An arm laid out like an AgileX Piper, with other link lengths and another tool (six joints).
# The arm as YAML. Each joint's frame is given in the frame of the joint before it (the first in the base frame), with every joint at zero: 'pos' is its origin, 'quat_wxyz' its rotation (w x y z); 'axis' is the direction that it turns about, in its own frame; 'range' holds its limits. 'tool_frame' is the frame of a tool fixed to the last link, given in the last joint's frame.
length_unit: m
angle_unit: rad
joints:
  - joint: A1
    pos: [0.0, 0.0, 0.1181]
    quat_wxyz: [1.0, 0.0, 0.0, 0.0]
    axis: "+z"
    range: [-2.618, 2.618]
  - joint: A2
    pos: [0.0, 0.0, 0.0]
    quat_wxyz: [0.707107, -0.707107, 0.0, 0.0]
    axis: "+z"
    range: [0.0, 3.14]
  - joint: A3
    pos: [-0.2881, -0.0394, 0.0]
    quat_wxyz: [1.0, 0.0, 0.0, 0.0]
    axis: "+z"
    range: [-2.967, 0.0]
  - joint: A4
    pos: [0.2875, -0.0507, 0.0]
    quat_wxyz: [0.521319, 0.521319, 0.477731, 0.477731]
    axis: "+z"
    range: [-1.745, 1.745]
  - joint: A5
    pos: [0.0, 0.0, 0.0]
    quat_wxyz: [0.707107, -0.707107, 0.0, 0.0]
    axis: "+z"
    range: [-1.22, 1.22]
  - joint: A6
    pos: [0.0, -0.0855, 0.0]
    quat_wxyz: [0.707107, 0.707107, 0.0, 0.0]
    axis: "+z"
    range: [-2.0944, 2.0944]
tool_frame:
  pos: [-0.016, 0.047, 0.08]
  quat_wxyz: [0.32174, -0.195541, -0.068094, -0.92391]
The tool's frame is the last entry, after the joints.
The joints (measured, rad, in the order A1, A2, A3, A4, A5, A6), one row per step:
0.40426, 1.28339, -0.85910, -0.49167, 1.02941, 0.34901
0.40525, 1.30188, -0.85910, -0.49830, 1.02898, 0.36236
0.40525, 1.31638, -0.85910, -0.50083, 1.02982, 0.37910
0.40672, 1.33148, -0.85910, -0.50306, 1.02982, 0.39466
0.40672, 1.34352, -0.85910, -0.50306, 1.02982, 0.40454
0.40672, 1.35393, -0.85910, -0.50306, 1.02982, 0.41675
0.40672, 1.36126, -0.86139, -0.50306, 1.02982, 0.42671
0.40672, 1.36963, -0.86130, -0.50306, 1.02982, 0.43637
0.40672, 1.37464, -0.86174, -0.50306, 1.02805, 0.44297
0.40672, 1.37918, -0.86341, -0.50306, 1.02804, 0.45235
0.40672, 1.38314, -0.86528, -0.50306, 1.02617, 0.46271
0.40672, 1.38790, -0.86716, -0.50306, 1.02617, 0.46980
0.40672, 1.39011, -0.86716, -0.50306, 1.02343, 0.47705
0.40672, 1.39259, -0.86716, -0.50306, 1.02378, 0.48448
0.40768, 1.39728, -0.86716, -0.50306, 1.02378, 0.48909
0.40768, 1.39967, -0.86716, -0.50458, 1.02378, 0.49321
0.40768, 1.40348, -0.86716, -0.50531, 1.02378, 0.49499
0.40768, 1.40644, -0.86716, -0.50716, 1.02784, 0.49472
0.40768, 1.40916, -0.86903, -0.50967, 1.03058, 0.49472
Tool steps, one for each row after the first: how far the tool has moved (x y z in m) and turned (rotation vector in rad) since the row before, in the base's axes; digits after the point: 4 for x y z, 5 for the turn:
0.0019, 0.0000, -0.0052, -0.00785, 0.01043, -0.00837
0.0015, -0.0001, -0.0041, -0.00230, 0.00812, -0.01431
0.0013, 0.0004, -0.0043, -0.00245, 0.00840, -0.01153
0.0009, 0.0002, -0.0035, -0.00143, 0.00805, -0.00880
0.0009, 0.0001, -0.0030, -0.00011, 0.00579, -0.01090
0.0012, 0.0003, -0.0013, 0.00122, 0.00153, -0.00890
0.0007, 0.0001, -0.0025, -0.00029, 0.00474, -0.00865
0.0008, 0.0003, -0.0012, 0.00119, 0.00083, -0.00514
0.0010, 0.0002, -0.0007, 0.00177, -0.00034, -0.00841
0.0013, 0.0004, -0.0004, 0.00336, -0.00271, -0.00847
0.0009, 0.0002, -0.0008, 0.00104, 0.00040, -0.00636
0.0007, 0.0003, -0.0005, 0.00280, -0.00225, -0.00531
0.0004, 0.0000, -0.0007, 0.00110, 0.00018, -0.00683
0.0002, 0.0003, -0.0014, -0.00046, 0.00284, -0.00318
0.0003, -0.0002, -0.0006, -0.00097, 0.00033, -0.00305
0.0002, 0.0000, -0.0012, -0.00159, 0.00266, -0.00128
-0.0003, -0.0006, -0.0010, -0.00498, 0.00506, -0.00072
0.0003, -0.0004, -0.0003, -0.00389, 0.00185, -0.00010

